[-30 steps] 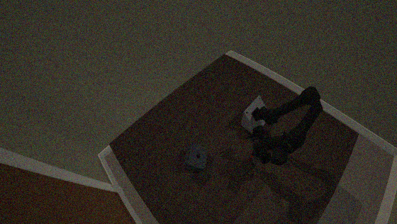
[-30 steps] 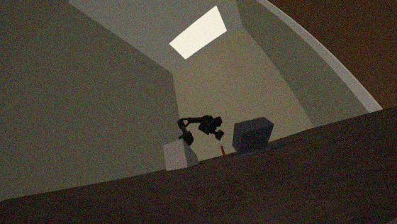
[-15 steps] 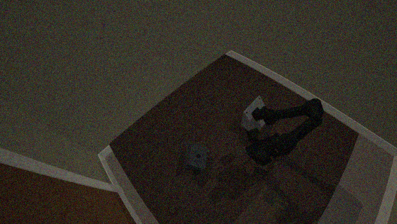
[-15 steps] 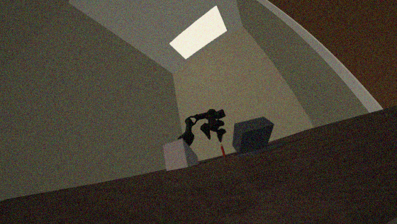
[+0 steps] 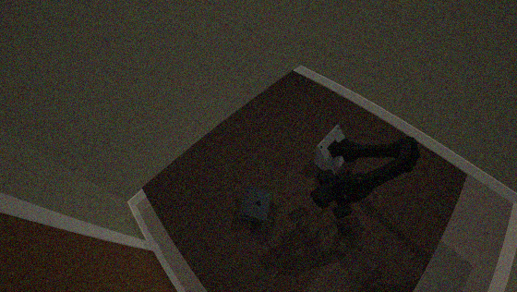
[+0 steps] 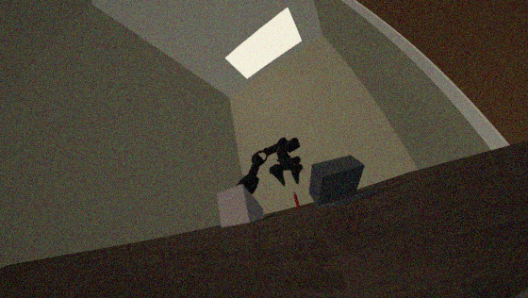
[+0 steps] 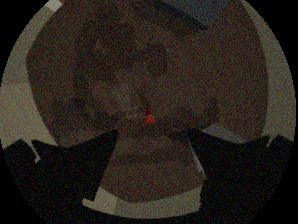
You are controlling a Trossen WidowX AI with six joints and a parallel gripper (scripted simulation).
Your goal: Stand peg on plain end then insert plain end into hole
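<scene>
My gripper tip is 60 mm above the red peg. From my gripper tip the other things lie so: blue-grey sloped panel: 230 mm to the right, 210 mm ahead, 60 mm below.
</scene>
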